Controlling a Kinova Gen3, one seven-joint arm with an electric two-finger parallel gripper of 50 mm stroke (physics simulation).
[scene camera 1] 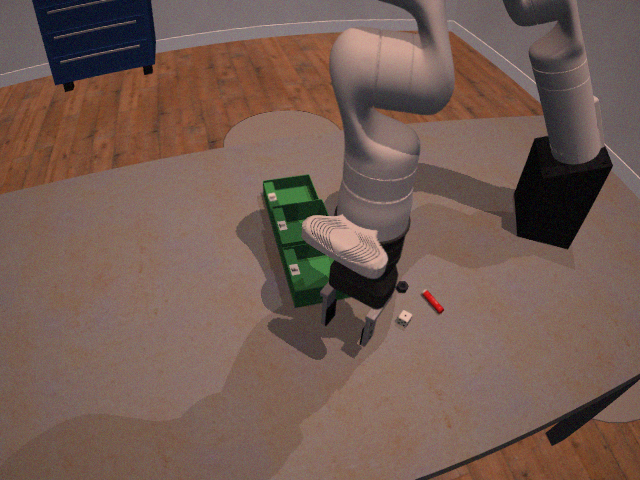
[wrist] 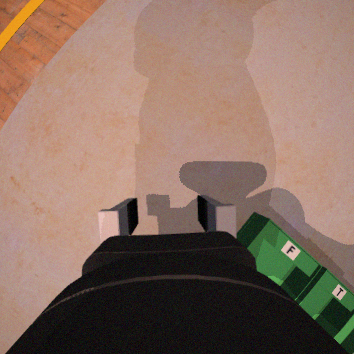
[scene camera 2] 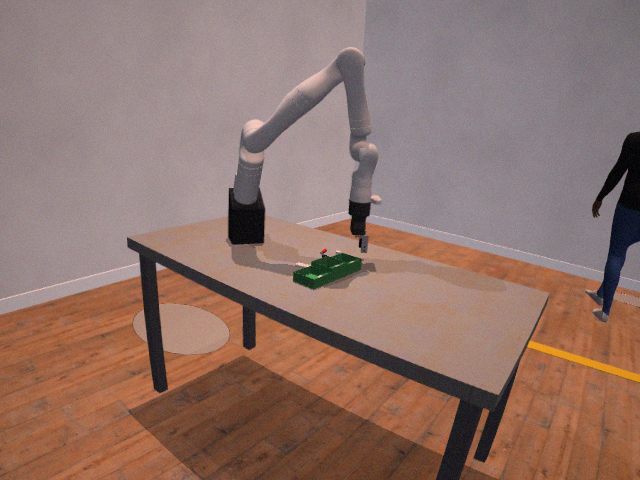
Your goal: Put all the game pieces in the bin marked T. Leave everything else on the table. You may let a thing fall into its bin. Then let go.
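Frame: origin at the arm's base, x ahead, y left, z up, level; centimetres.
Seen in the pictures: gripper, fingertip midpoint: (scene camera 1: 346,329) (wrist: 167,209) (scene camera 2: 362,250); arm's base, link origin: (scene camera 1: 575,149) (scene camera 2: 245,196).
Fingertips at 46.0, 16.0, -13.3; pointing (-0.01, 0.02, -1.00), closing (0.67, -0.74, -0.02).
Pixels of each thing's top centre, then the offset from my fingertips to it, as dx, dy, dz. "spot": a spot on its surface instead.
- white die, top centre: (scene camera 1: 405,315) (scene camera 2: 338,251) -9.5, -1.7, -2.6
- pale flat domino, top centre: (scene camera 2: 303,265) -9.5, -21.0, -3.5
- bin marked T, top centre: (wrist: 322,317) (scene camera 1: 303,220) (scene camera 2: 329,261) +1.0, -20.3, +0.5
- red cylinder, top centre: (scene camera 1: 433,299) (scene camera 2: 323,250) -15.0, -3.8, -3.1
- small black nut, top centre: (scene camera 1: 402,285) -11.4, -7.5, -3.3
- F bin, surface spot: (wrist: 255,227) (scene camera 1: 304,294) spot: +3.7, -7.7, -1.4
- green bin, surface spot: (scene camera 1: 286,180) spot: +1.1, -32.8, -1.6
A white die (scene camera 1: 404,318) (scene camera 2: 338,252) with dark pips lies on the table, beside the near end of the green bins. A pale flat domino (scene camera 2: 301,265) shows behind the bins in scene camera 2; the arm hides it in scene camera 1. The bin marked T (scene camera 1: 305,209) (wrist: 326,284) is the middle one of three; part of its inside is hidden. My gripper (scene camera 1: 346,331) (wrist: 167,209) is open and empty, above the table near the F bin's outer end, apart from the die. It also shows in scene camera 2 (scene camera 2: 362,250).
A red cylinder (scene camera 1: 433,301) (scene camera 2: 324,251) and a small black nut (scene camera 1: 402,286) lie near the die. The F bin (scene camera 1: 309,298) (wrist: 255,227) adjoins the T bin on the side nearest my gripper. Another green bin (scene camera 1: 286,180) adjoins its far side.
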